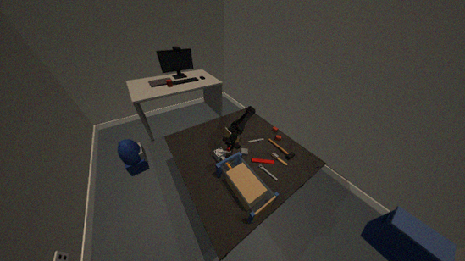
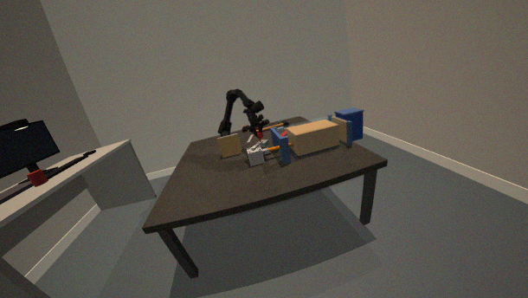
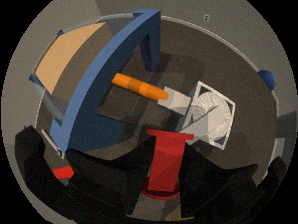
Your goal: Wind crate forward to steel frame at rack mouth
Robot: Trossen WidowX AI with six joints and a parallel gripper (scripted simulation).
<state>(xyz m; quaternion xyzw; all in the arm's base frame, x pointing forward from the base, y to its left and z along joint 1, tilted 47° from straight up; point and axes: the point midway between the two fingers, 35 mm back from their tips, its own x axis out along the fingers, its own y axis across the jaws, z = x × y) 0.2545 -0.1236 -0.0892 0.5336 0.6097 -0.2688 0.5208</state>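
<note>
Right now my gripper tip is 3 cm past the winch handle, 2 cm to the left of it and 3 cm above it. Round my gripper tip: red knob 1 cm behind, 2 cm to the left; then grey hand winch 7 cm behind, 8 cm to the right, 10 cm below; then blue frame 10 cm ahead, 6 cm to the right, 3 cm below.
</note>
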